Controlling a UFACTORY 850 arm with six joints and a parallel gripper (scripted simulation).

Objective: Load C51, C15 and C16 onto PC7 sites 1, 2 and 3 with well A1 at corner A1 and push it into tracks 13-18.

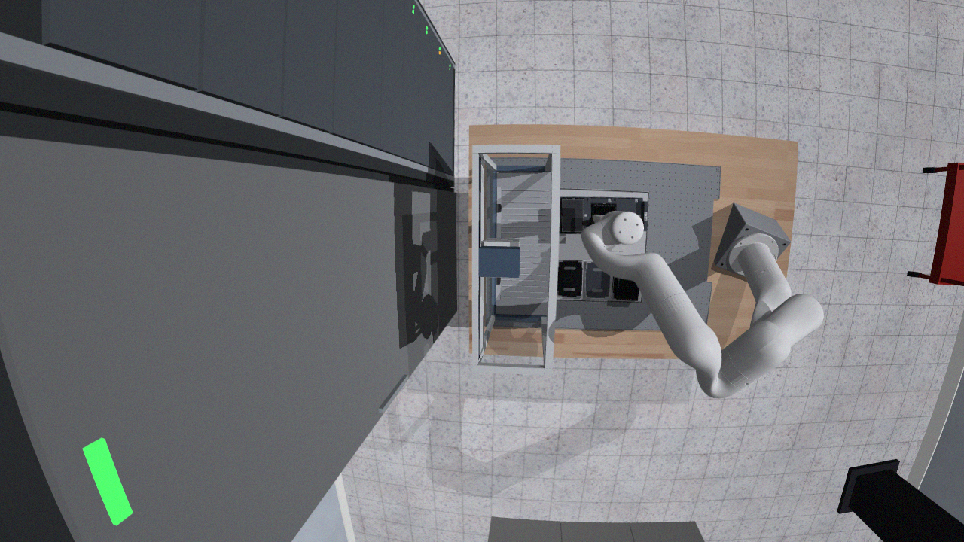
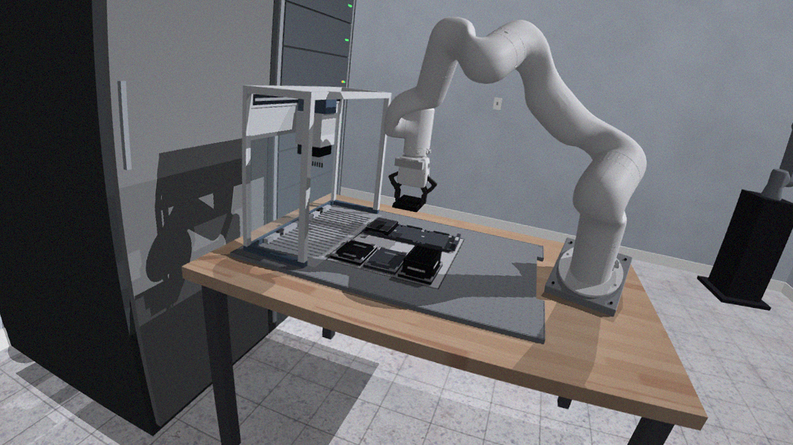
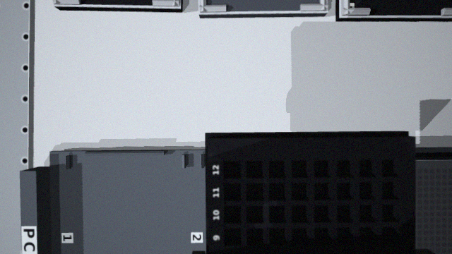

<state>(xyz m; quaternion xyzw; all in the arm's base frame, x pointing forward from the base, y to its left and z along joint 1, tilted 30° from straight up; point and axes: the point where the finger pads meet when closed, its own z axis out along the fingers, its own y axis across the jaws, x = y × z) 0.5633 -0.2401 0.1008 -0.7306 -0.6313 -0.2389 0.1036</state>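
Now: the plate carrier PC7 120 mm below my hand, 20 mm to the right of it and 20 mm behind it. The rest, counted from my hand: nest S2: 220 mm to the left, 130 mm below, 10 mm ahead; plate C15: 10 mm below; pipetting head: 330 mm ahead, 210 mm above, 60 mm to the left.
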